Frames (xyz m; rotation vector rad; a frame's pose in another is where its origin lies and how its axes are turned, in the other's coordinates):
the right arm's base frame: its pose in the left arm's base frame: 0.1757 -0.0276 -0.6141 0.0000 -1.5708 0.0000
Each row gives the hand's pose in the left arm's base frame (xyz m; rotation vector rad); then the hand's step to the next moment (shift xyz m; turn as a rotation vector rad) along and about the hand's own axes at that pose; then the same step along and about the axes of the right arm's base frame.
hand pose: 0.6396 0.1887 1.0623 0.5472 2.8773 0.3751
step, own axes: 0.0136 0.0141 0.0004 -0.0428 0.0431 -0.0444
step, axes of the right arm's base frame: 0.0017 0.0180 0.0076 0.0601 0.0131 -0.0433
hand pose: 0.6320 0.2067 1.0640 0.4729 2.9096 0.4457
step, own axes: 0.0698 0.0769 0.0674 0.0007 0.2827 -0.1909
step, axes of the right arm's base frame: -0.0469 0.1106 0.0299 0.2690 0.2057 -0.0408
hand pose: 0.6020 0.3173 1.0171 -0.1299 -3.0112 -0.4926
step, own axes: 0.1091 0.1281 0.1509 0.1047 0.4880 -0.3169
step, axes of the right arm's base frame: -0.0914 0.1770 0.1067 0.4628 0.3664 0.0332
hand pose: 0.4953 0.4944 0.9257 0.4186 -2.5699 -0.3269
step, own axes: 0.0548 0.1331 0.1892 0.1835 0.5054 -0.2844
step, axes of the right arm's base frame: -0.0936 0.1317 0.1744 0.4761 0.3594 0.1189
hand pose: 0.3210 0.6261 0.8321 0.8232 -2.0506 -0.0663
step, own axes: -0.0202 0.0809 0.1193 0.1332 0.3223 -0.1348
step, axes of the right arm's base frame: -0.0580 0.0442 0.1260 0.2876 0.2081 0.1174
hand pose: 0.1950 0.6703 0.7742 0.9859 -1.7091 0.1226
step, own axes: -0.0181 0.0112 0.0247 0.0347 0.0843 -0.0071
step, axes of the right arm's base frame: -0.0205 0.0039 0.0251 0.0641 0.0395 0.0518
